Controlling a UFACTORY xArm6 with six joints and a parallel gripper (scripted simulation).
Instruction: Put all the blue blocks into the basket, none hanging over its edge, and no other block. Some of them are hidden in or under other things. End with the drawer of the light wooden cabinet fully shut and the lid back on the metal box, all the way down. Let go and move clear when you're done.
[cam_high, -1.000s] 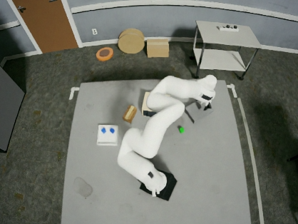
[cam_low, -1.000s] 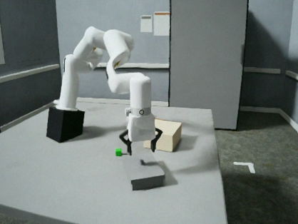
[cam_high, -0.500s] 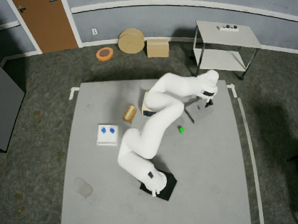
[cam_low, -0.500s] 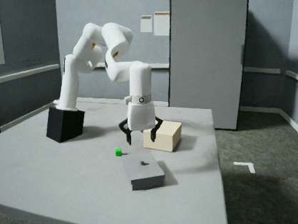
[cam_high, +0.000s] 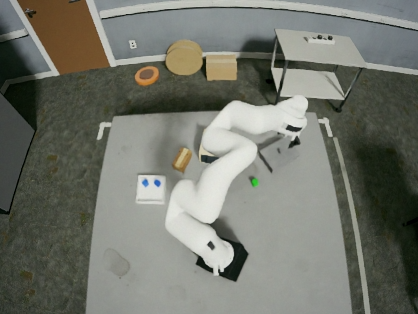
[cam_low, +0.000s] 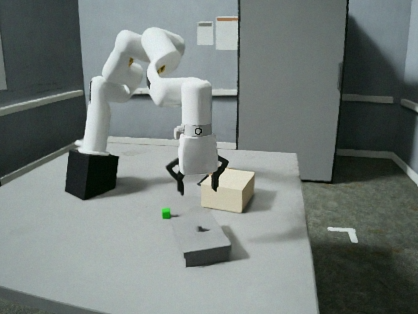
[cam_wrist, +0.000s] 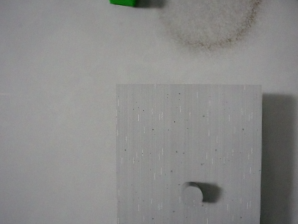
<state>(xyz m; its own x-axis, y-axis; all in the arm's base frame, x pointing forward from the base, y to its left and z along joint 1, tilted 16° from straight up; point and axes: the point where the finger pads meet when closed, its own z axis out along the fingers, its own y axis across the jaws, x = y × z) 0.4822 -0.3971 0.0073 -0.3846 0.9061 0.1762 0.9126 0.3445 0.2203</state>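
Now: hand 51 cm to the right of the brown box, 15 cm above it and 3 cm short of it. From my hand the other things lie so: lid (14 cm below); then metal box (16 cm below); then green block (17 cm below, 16 cm to the left, 14 cm behind).
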